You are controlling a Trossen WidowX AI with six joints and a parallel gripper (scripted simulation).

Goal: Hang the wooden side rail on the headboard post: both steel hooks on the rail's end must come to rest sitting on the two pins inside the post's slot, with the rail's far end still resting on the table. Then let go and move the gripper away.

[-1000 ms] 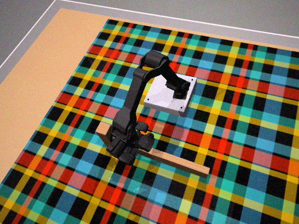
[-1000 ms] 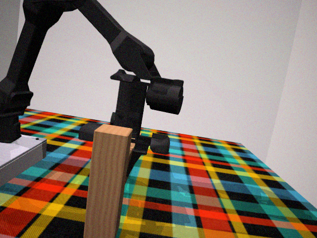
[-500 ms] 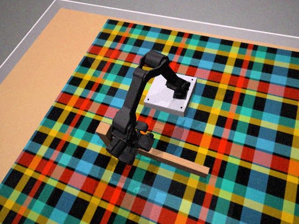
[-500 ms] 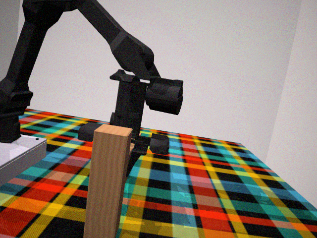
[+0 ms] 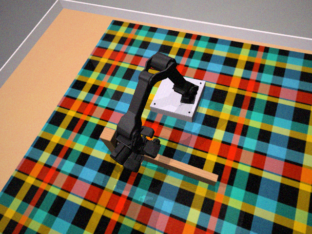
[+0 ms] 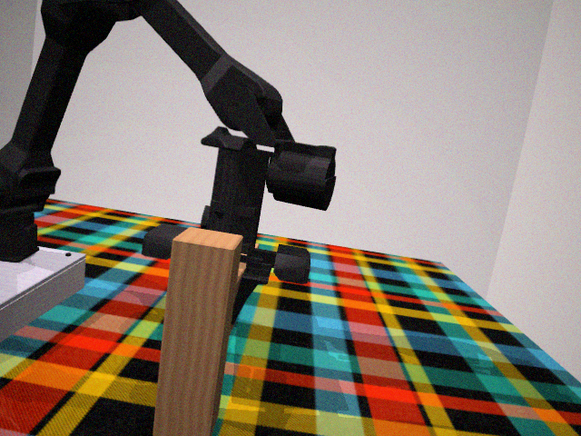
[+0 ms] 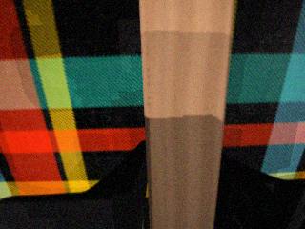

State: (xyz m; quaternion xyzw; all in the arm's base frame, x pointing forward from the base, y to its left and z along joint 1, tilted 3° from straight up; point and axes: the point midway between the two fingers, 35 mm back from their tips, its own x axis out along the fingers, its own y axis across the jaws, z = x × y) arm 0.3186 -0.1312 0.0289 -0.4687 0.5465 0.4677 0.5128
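Now: gripper tip 1 cm past the wooden headboard post, 13 cm to the left of it and 4 cm below it.
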